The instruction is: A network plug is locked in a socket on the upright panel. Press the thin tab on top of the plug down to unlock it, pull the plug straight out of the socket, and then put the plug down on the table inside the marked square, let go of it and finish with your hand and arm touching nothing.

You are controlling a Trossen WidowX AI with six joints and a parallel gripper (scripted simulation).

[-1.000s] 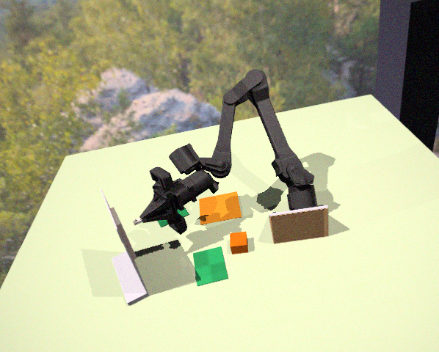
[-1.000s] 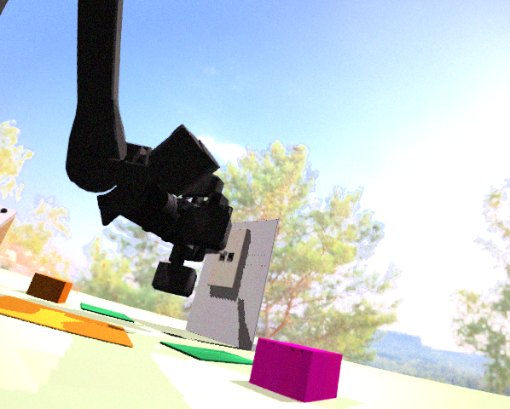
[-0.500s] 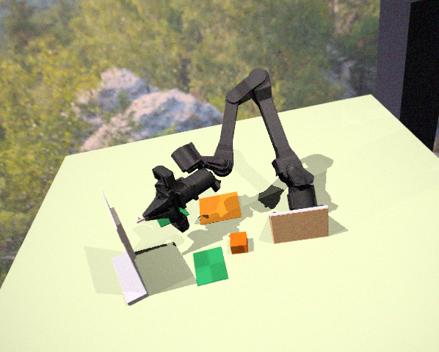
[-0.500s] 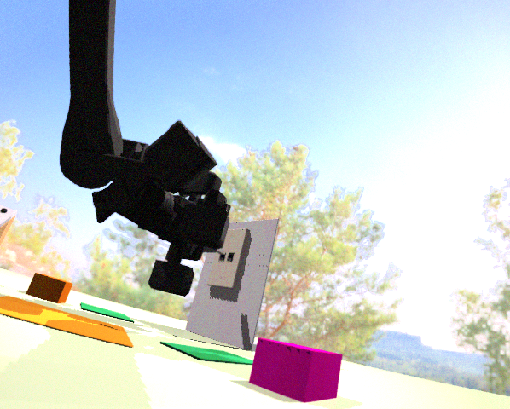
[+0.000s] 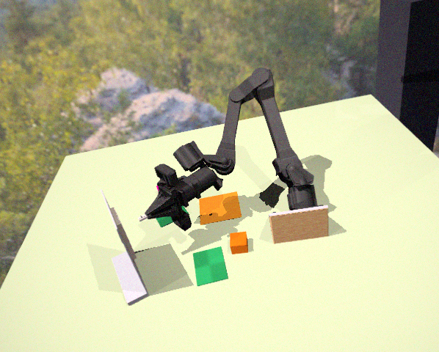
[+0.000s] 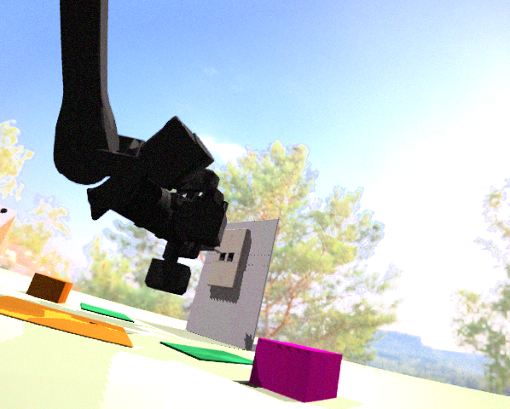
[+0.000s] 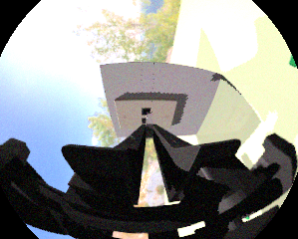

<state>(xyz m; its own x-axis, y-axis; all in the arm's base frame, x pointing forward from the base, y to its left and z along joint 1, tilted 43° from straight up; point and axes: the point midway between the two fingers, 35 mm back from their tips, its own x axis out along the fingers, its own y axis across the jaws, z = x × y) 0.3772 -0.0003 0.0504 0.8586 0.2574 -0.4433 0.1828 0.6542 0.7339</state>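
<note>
Right now my gripper tip is 190 mm past the orange marked square, 130 mm to the left of it and 150 mm above it. From my gripper tip the other things lie so: orange cube (200 mm behind, 40 mm to the left, 130 mm below); then network plug (10 mm ahead); then upright panel (70 mm ahead, 40 mm to the left, 50 mm below).
</note>
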